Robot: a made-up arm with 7 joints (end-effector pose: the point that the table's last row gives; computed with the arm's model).
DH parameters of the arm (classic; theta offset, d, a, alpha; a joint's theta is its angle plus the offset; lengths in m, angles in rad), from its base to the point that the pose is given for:
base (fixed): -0.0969 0 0.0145 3.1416
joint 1: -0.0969 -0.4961 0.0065 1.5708
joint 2: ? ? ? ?
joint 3: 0 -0.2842 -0.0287 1.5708
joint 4: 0 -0.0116 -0.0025 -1.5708
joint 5: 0 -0.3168 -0.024 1.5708
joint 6: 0 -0.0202 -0.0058 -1.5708
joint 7: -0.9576 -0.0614 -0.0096 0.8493
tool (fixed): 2.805 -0.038 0 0
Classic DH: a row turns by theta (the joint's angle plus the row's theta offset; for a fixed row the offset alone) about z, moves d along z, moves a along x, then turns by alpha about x.
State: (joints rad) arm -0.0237 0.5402 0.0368 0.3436 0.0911 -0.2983 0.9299
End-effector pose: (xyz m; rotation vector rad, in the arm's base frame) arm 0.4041 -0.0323 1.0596 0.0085 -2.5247 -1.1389
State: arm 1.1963 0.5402 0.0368 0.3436 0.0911 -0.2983 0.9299
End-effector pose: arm 0.1194 -0.3780 1.0596 1.5276 2.2014 1.3074
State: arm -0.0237 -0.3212 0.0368 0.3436 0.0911 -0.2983 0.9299
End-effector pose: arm -0.1566 -0.0456 1.1533 -0.4827 2.4721 1.0444
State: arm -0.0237 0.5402 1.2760 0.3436 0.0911 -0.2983 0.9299
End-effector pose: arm 0.3376 -0.0305 1.0994 1.5049 2.5873 0.4658
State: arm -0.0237 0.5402 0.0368 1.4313 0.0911 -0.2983 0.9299
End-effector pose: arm 0.5343 -0.0408 0.6653 -0.4937 -1.5405 -0.8120
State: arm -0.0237 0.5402 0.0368 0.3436 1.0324 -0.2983 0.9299
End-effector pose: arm 0.4003 0.0402 1.0636 -0.9723 -2.8720 -0.3029
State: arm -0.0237 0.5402 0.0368 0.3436 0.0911 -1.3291 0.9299
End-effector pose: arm 0.3182 -0.0274 1.0509 -0.6337 2.3915 0.8480
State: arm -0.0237 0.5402 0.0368 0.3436 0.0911 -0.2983 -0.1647
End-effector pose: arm 0.4298 -0.0277 1.0423 1.1286 -1.6674 -1.3552
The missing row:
joint 2: 0 0.0159 0.0017 -1.5708
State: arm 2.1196 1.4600 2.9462 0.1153 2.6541 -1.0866 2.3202
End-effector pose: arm -0.3452 -0.4732 0.6480 2.1715 -0.1073 0.5382
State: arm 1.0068 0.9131 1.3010 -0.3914 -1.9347 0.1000 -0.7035
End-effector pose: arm 0.4335 -0.3377 0.9296 1.4517 -0.8851 -1.9345
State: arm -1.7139 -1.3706 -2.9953 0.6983 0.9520 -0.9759 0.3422
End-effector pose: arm 0.1060 -0.6308 0.4882 -1.2573 -1.5668 -1.1612
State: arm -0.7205 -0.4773 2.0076 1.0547 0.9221 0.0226 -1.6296
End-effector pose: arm -0.0656 -0.4300 0.8652 -1.0045 1.0948 2.3888
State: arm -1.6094 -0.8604 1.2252 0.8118 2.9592 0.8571 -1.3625
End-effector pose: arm 0.1972 -0.3876 0.9095 0.1821 1.8202 2.3094
